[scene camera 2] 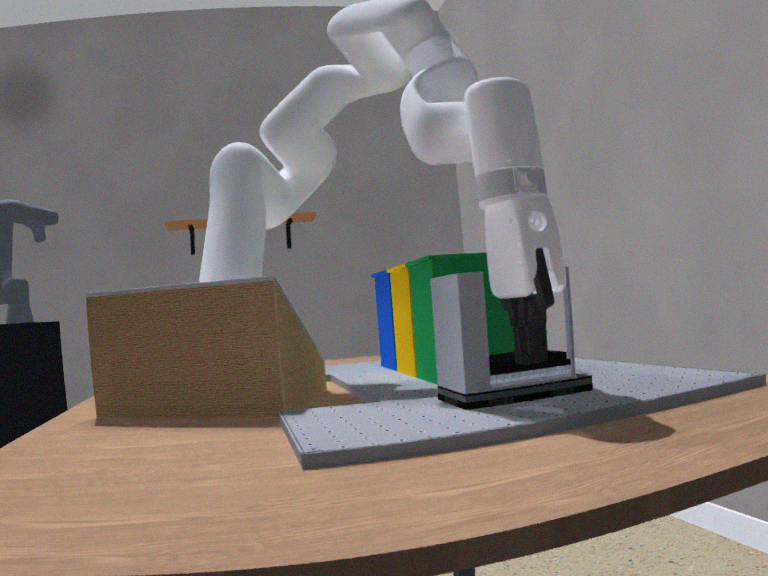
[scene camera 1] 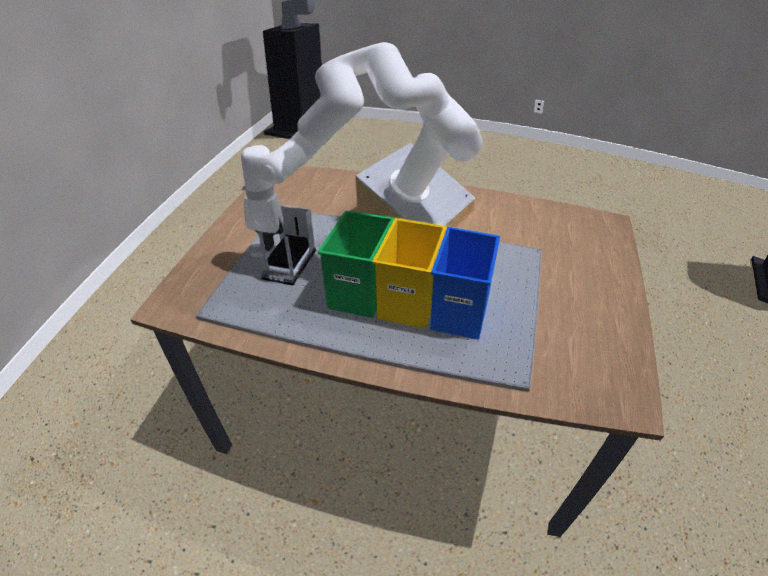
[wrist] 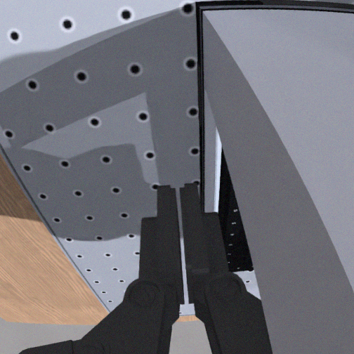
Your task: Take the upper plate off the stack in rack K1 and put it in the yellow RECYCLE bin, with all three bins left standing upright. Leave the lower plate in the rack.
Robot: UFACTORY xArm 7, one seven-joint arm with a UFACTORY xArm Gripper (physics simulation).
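Frame: origin at the arm's base, x ahead, y left, z up, level; centimetres.
Seen in the pictures: gripper, fingertip midpoint: (scene camera 2: 532,363) (scene camera 1: 269,248); arm's base, origin of the base link: (scene camera 2: 226,322) (scene camera 1: 408,186).
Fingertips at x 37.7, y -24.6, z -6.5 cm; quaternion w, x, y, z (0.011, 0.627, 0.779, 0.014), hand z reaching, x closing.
Note:
Pixels of each thing's top centre, then the offset from my fingertips to it. Level surfaces: height alone.
- Rack K1, middle of its top: (scene camera 2: 507,272) (scene camera 1: 282,222) dz +10.1, dx -0.7, dy +6.1 cm
- yellow RECYCLE bin, middle of its top: (scene camera 2: 446,263) (scene camera 1: 411,243) dz +13.7, dx -3.5, dy +42.5 cm
- upright green bin, middle of its top: (scene camera 2: 473,256) (scene camera 1: 357,234) dz +13.7, dx -0.8, dy +29.7 cm
- blue bin, middle of its top: (scene camera 2: 424,269) (scene camera 1: 467,253) dz +13.7, dx -6.2, dy +55.3 cm
- grey perforated board, its level: dz -4.2 cm
- wooden table, its level: dz -5.5 cm
Rack K1 (scene camera 1: 303,226) (scene camera 2: 459,334) (wrist: 305,165) stands upright left of the bins in scene camera 1. Black plates (scene camera 1: 289,251) (scene camera 2: 501,364) (wrist: 239,255) lie in it; upper and lower cannot be told apart. My gripper (scene camera 1: 267,248) (scene camera 2: 531,360) (wrist: 178,206) is shut and empty, pointing down at plate height. In the wrist view its fingertips are just outside the rack's long side, over the board. Contact cannot be told. The yellow RECYCLE bin (scene camera 1: 403,306) (scene camera 2: 403,328) stands upright between the upright green bin (scene camera 1: 350,297) (scene camera 2: 423,328) and blue bin (scene camera 1: 459,313) (scene camera 2: 384,322).
A grey perforated board (scene camera 1: 372,348) (scene camera 2: 372,429) (wrist: 110,95) carries the rack and bins on the wooden table (scene camera 1: 589,322) (scene camera 2: 186,489) (wrist: 40,270). The green bin is the nearest to the rack. The arm's wedge-shaped base (scene camera 1: 372,198) (scene camera 2: 186,359) stands behind the board.

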